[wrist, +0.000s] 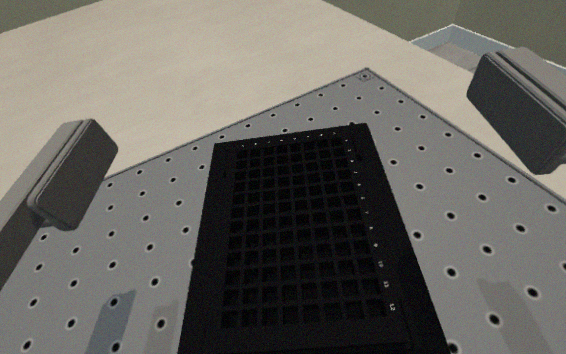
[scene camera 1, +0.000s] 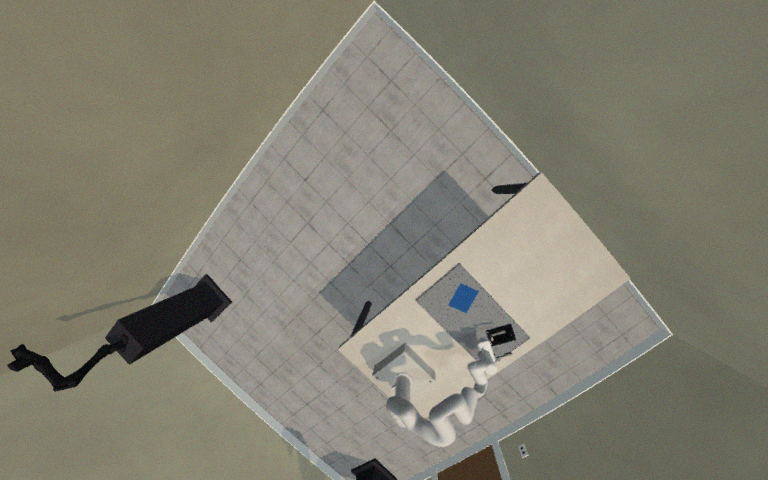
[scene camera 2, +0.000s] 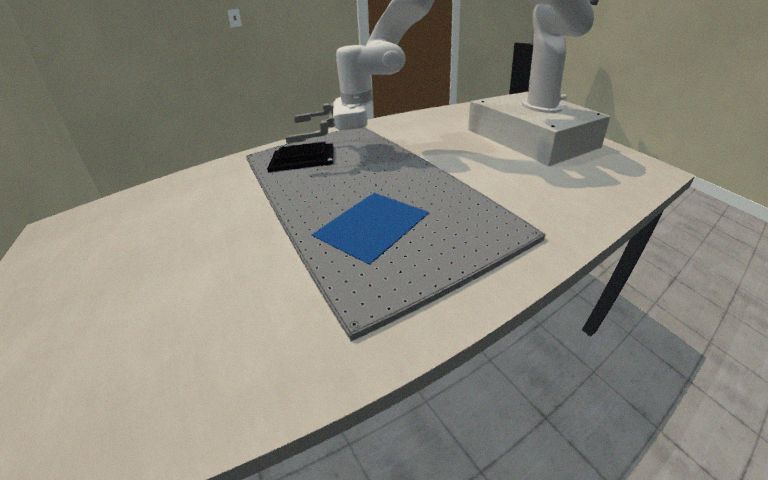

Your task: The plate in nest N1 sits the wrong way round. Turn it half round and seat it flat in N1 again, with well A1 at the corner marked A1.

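The gripper (wrist: 277, 104) visible. A black well plate (scene camera 2: 311, 151) (wrist: 299, 256). A blue sheet (scene camera 2: 365, 231). A black nest (wrist: 409, 283).
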